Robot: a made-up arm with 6 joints.
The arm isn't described. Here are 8 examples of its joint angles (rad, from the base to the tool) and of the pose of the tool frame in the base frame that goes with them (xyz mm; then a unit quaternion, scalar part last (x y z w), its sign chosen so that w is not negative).
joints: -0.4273 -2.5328 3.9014 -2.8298 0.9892 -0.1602
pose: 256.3 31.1 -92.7 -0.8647 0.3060 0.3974 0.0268
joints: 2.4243 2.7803 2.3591 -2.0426 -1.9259 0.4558
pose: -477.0 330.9 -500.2 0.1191 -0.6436 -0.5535 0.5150
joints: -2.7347 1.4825 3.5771 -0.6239 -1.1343 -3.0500
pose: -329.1 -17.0 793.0 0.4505 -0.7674 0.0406 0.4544
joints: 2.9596 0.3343 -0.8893 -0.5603 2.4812 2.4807
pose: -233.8 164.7 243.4 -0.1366 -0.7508 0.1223 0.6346
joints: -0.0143 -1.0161 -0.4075 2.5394 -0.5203 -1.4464
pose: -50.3 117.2 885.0 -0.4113 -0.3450 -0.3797 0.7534
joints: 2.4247 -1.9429 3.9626 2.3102 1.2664 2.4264
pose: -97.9 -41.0 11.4 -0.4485 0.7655 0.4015 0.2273
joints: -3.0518 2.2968 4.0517 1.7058 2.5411 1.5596
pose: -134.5 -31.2 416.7 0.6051 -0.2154 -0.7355 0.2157
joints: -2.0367 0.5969 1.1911 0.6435 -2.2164 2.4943
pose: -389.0 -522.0 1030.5 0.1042 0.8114 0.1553 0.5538
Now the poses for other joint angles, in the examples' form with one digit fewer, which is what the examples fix.
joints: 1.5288 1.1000 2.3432 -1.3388 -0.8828 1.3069
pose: 63 725 927 0.140 -0.477 0.800 0.336
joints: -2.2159 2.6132 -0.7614 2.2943 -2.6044 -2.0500
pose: 233 154 -134 -0.060 0.848 -0.402 0.340
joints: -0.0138 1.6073 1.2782 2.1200 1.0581 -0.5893
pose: 1001 60 211 -0.509 -0.001 0.580 0.636
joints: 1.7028 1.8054 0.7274 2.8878 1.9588 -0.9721
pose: -233 719 -260 0.307 -0.279 -0.688 0.595
